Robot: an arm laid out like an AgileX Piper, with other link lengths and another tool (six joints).
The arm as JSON. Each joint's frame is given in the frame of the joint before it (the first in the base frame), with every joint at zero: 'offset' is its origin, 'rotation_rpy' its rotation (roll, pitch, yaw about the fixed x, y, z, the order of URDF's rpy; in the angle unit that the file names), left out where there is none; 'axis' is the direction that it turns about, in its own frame. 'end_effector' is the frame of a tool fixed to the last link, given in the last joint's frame.
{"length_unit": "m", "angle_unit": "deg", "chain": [
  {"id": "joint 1", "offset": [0.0, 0.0, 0.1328], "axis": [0.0, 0.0, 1.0]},
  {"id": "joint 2", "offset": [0.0, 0.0, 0.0], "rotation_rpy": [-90.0, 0.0, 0.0], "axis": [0.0, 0.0, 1.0]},
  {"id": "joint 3", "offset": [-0.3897, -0.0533, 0.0], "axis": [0.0, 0.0, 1.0]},
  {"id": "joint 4", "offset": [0.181, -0.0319, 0.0], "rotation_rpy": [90.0, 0.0, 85.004], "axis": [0.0, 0.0, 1.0]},
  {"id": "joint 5", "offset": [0.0, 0.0, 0.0], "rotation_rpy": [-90.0, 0.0, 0.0], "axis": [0.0, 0.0, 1.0]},
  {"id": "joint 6", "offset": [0.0, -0.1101, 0.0], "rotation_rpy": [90.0, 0.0, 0.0], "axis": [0.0, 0.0, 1.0]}
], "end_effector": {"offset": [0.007, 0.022, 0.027], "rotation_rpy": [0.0, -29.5, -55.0]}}
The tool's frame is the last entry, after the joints.
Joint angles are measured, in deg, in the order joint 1, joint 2, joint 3, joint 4, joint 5, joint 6. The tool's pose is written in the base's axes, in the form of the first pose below.
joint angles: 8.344 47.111 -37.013 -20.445 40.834 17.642
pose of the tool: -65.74, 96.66, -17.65, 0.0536, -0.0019, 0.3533
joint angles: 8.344 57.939 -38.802 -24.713 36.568 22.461
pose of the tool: -67.05, 100.66, -17.38, 0.1082, 0.0031, 0.3551
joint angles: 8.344 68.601 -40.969 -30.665 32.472 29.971
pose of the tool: -66.96, 104.30, -17.68, 0.1650, 0.0080, 0.3481
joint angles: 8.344 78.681 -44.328 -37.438 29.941 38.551
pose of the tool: -66.18, 107.56, -18.65, 0.2206, 0.0120, 0.3355
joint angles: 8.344 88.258 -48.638 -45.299 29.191 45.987
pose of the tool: -67.59, 110.05, -20.93, 0.2739, 0.0135, 0.3170
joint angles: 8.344 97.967 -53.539 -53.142 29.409 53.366
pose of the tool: -69.12, 112.43, -23.56, 0.3264, 0.0143, 0.2900
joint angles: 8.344 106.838 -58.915 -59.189 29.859 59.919
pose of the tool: -69.29, 114.08, -25.75, 0.3741, 0.0162, 0.2598
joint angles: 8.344 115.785 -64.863 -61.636 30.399 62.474
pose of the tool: -70.35, 116.19, -26.32, 0.4167, 0.0198, 0.2209
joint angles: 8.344 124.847 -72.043 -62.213 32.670 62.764
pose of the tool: -71.66, 119.14, -27.83, 0.4550, 0.0206, 0.1767
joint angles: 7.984 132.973 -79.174 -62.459 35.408 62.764
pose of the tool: -72.14, 122.06, -30.11, 0.4857, 0.0165, 0.1335
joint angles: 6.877 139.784 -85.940 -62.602 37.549 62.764
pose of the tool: -71.18, 124.36, -32.50, 0.5102, 0.0060, 0.0962
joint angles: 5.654 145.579 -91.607 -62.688 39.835 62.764
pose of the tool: -70.04, 126.96, -35.00, 0.5262, -0.0076, 0.0620
